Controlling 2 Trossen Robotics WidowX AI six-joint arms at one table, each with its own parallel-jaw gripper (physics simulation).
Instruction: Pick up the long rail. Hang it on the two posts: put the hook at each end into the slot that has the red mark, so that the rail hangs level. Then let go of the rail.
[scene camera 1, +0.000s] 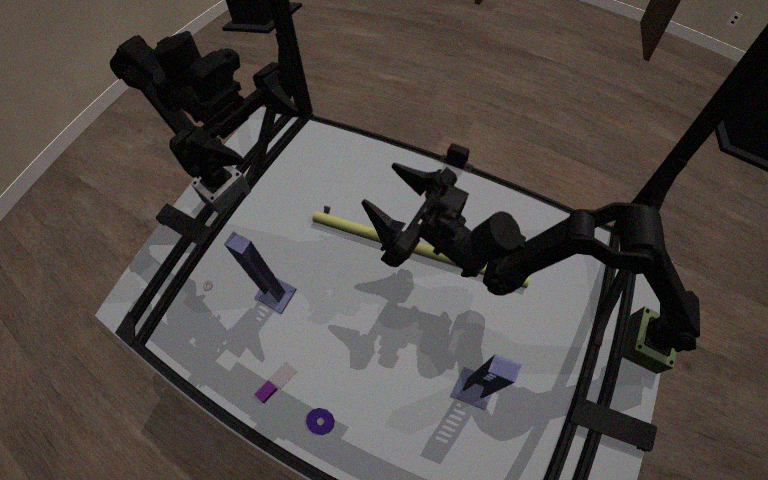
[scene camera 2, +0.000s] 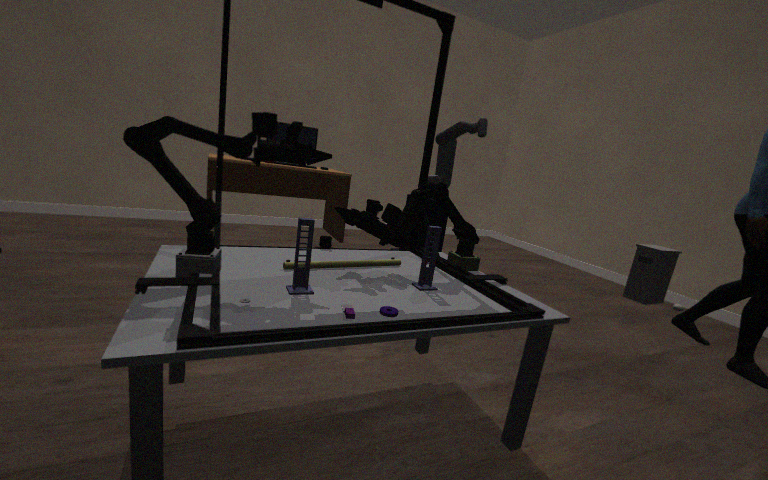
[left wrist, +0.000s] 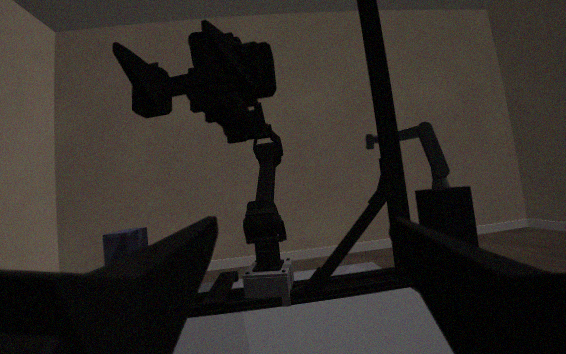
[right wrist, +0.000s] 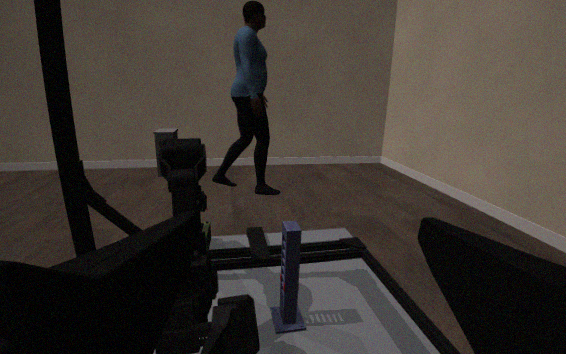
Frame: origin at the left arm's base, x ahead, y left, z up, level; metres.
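Where they show: left gripper, fingertip midpoint: (scene camera 1: 378, 181) (scene camera 2: 338, 208) (left wrist: 304, 225); right gripper, fingertip midpoint: (scene camera 1: 271, 136) (scene camera 2: 330, 156) (left wrist: 156, 35) (right wrist: 310, 226); left arm's base at its link origin: (scene camera 1: 659, 336) (scene camera 2: 464, 254); right arm's base at its link origin: (scene camera 1: 215, 178) (scene camera 2: 200, 251) (left wrist: 269, 266).
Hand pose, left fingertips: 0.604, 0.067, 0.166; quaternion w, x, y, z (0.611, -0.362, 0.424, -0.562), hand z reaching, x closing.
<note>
Each offset is from my left fingertips to the centre of the thing, as dx, dy, dz. "*": to the spot under its first point.
The long yellow rail @(-0.064, -0.036, -0.206) (scene camera 1: 339, 223) (scene camera 2: 339, 264) lies on the table behind the posts, with a small dark hook showing near each end in scene camera 2. One slotted post @(+0.140, +0.196, -0.116) (scene camera 1: 252, 266) (scene camera 2: 303, 254) (left wrist: 125, 246) stands at picture left; the other post @(-0.290, +0.171, -0.116) (scene camera 1: 501, 370) (scene camera 2: 431, 254) (right wrist: 291, 270) stands at picture right, its red mark @(* -0.287, +0.159, -0.137) (right wrist: 283, 286) showing in the right wrist view. My left gripper (scene camera 1: 379, 183) (left wrist: 304, 225) is open and empty above the rail, hiding part of it in scene camera 1. My right gripper (scene camera 1: 267, 135) (right wrist: 310, 226) is open and empty, high at picture left, away from the rail.
A magenta-and-pale block @(+0.034, +0.346, -0.217) (scene camera 1: 265, 391) (scene camera 2: 350, 313) and a purple ring @(-0.078, +0.361, -0.219) (scene camera 1: 312, 421) lie in front of the posts. A small pale ring lies beyond the picture-left post. Dark frame beams (scene camera 1: 181, 266) edge the table. A person (right wrist: 250, 65) walks beyond the table.
</note>
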